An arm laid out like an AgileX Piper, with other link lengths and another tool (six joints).
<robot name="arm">
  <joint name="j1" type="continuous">
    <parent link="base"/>
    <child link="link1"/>
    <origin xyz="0 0 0.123"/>
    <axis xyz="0 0 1"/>
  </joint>
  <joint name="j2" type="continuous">
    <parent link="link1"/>
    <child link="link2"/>
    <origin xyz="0 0 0"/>
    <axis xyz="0 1 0"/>
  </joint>
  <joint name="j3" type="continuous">
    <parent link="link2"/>
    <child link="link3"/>
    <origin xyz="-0.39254 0 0.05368"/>
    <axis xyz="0 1 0"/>
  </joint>
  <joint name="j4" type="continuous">
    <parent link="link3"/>
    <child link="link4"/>
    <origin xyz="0.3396 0 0.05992"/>
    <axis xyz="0.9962 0 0.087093"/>
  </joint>
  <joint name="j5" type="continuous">
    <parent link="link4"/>
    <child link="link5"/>
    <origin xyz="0 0 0"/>
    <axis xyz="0 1 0"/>
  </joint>
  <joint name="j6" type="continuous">
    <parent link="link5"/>
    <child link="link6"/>
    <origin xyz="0.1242 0 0.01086"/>
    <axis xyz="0.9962 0 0.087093"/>
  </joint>
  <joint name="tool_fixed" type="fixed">
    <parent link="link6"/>
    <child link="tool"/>
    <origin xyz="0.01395 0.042 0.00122" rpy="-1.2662 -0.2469 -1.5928"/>
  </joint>
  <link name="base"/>
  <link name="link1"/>
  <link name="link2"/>
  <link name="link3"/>
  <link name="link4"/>
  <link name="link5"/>
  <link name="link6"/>
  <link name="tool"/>
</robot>
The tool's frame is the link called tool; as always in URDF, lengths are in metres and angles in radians. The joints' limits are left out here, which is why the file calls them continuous.
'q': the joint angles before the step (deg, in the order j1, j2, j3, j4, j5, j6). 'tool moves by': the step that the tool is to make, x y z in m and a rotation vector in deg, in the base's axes. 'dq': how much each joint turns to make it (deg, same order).
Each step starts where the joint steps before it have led.
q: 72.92 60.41 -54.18 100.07 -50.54 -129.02
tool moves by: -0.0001 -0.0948 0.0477 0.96 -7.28 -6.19
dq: -5.93 -11.57 0.00 0.00 -1.18 -10.38
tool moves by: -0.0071 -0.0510 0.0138 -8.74 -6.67 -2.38
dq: -3.66 -5.83 0.01 0.04 1.51 -14.64
